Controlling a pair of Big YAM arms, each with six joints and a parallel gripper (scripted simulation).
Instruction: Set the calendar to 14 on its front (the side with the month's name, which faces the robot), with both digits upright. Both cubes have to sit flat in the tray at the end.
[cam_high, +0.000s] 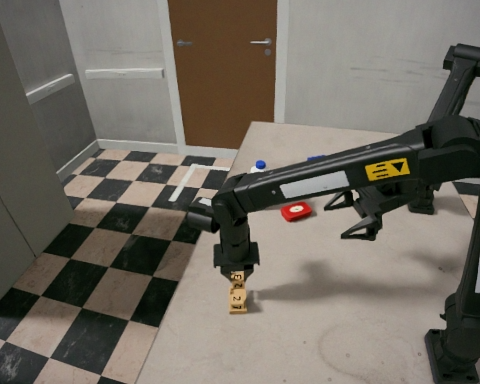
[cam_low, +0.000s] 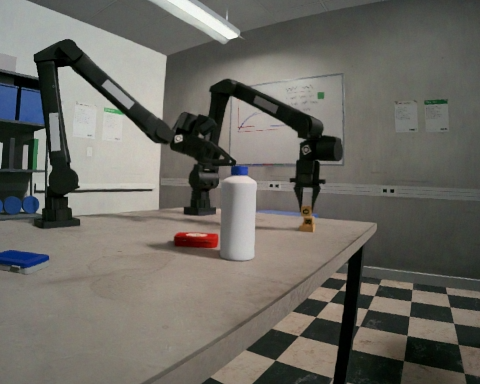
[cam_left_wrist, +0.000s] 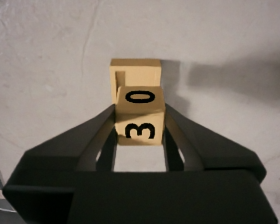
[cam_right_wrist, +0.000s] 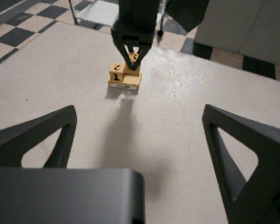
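Right now my left hand is 6 cm above the wooden calendar tray, 2 cm to the right of it and 1 cm past it. From my left hand the other things lie so: bottle: 37 cm to the right, 5 cm ahead, 2 cm above; blue flat box: 72 cm to the right, 12 cm behind, 5 cm below; red flat box: 37 cm to the right, 7 cm behind, 5 cm below.
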